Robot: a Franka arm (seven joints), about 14 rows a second.
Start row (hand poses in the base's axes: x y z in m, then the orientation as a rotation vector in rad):
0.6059 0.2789 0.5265 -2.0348 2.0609 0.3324
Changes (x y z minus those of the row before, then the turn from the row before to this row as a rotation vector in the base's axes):
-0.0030 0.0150 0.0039 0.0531 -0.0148 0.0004
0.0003 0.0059 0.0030 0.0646 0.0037 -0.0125
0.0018 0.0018 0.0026 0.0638 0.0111 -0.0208
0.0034 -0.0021 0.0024 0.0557 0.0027 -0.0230
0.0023 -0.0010 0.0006 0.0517 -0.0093 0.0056
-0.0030 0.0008 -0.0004 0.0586 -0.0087 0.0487
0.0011 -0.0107 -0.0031 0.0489 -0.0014 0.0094
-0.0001 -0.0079 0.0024 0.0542 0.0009 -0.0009
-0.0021 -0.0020 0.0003 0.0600 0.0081 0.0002
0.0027 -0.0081 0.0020 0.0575 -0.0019 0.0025
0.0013 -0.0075 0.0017 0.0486 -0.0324 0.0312
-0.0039 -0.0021 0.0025 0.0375 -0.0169 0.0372
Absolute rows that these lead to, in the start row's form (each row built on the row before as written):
0.6029 0.2939 0.5304 -2.0010 2.0211 0.3670
0.6032 0.2998 0.5334 -1.9500 1.9969 0.4281
0.6050 0.3016 0.5360 -1.8911 1.9836 0.4924
0.6084 0.2995 0.5384 -1.8332 1.9704 0.5384
0.6107 0.2985 0.5390 -1.8073 1.9278 0.5761
0.6077 0.2993 0.5386 -1.8215 1.8464 0.6332
0.6088 0.2886 0.5355 -1.7998 1.8067 0.6744
0.6087 0.2807 0.5379 -1.7636 1.7728 0.7171
0.6066 0.2787 0.5382 -1.7237 1.7383 0.7706
0.6093 0.2706 0.5402 -1.6882 1.6966 0.8119
0.6106 0.2631 0.5419 -1.6899 1.6198 0.8292
0.6067 0.2610 0.5444 -1.7011 1.5564 0.8560

